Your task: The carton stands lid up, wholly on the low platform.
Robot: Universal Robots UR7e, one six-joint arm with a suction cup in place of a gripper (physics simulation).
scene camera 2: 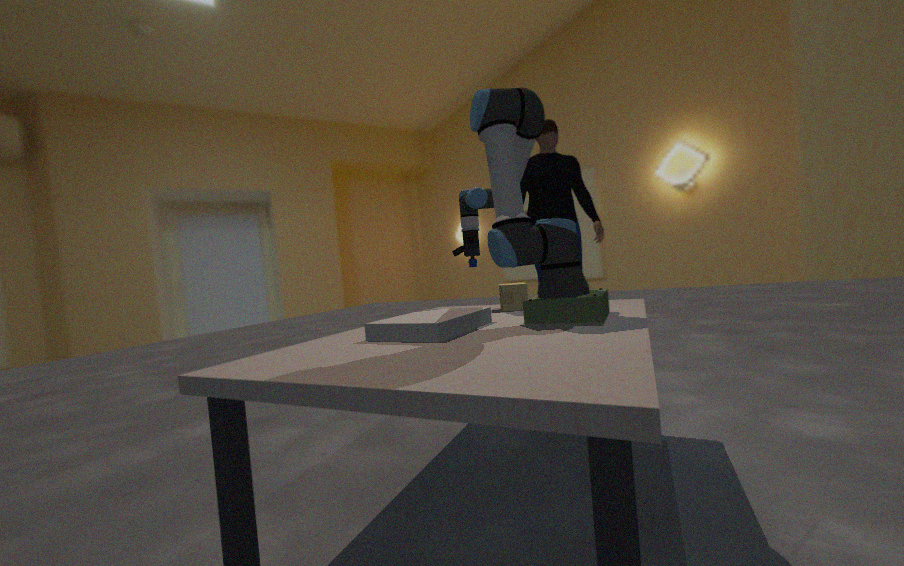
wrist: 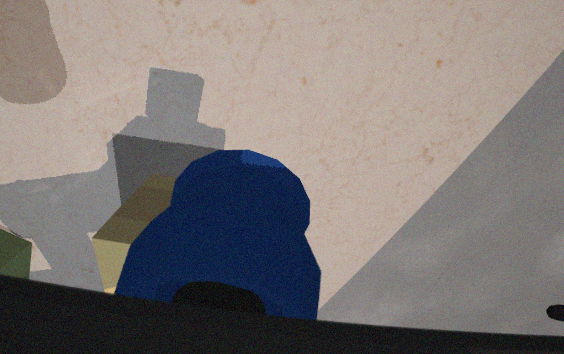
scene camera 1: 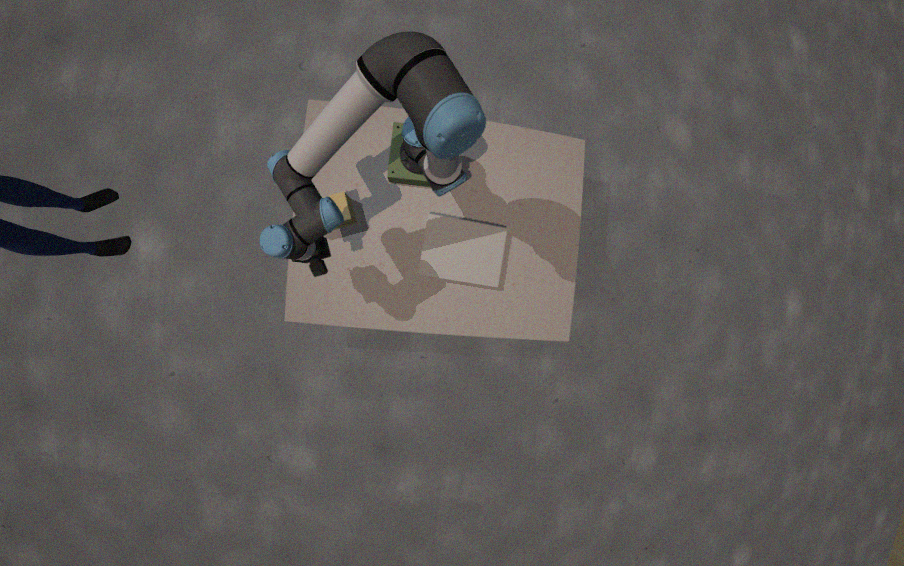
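Observation:
The carton is a small yellow-tan box on the table, between the arm's green base and the table's left edge in scene camera 1. It stands apart from the platform. The arm hides part of it there, and the cup hides part in the wrist view. Which face is its lid, I cannot tell. The low platform is a flat, light grey slab nearer the table's middle, with nothing on it. My gripper, a blue suction cup, is open and holds nothing. It hangs well above the table, beside the carton.
The arm's green base is bolted near the back of the table. The table's edge crosses the wrist view at the right. A person stands beyond the carton's end of the table.

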